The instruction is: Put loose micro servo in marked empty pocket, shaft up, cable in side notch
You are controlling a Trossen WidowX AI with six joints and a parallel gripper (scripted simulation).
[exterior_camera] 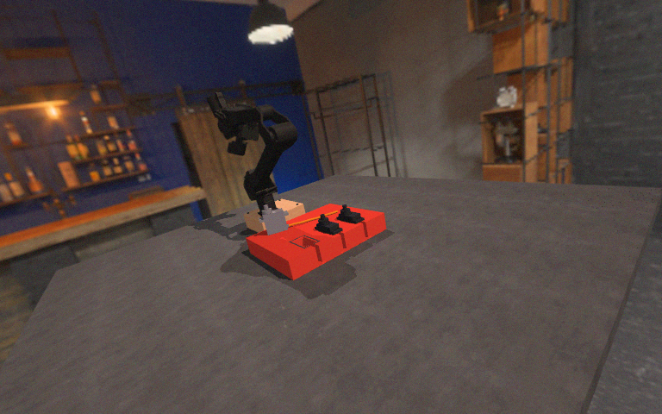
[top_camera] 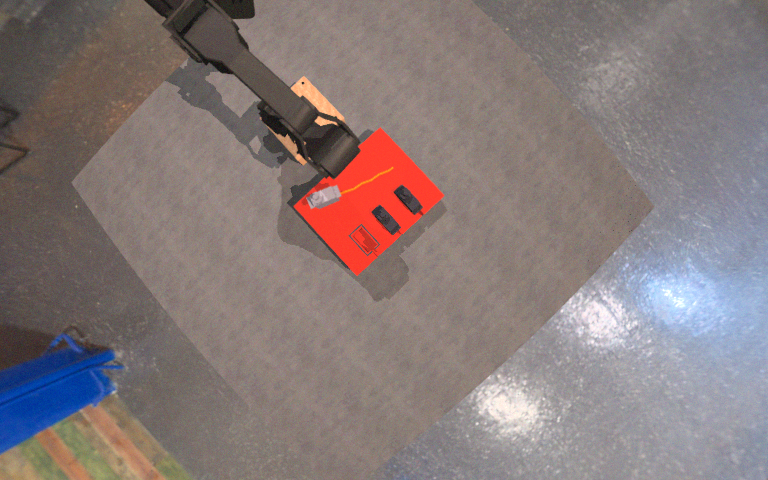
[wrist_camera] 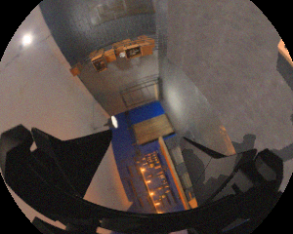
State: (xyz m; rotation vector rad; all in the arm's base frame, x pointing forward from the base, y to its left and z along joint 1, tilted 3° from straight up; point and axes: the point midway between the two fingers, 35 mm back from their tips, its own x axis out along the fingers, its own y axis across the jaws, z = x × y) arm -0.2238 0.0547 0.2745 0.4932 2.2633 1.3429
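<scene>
My gripper tip is 470 mm short of the red deck, 300 mm above it and 20 mm to the left of it.
</scene>
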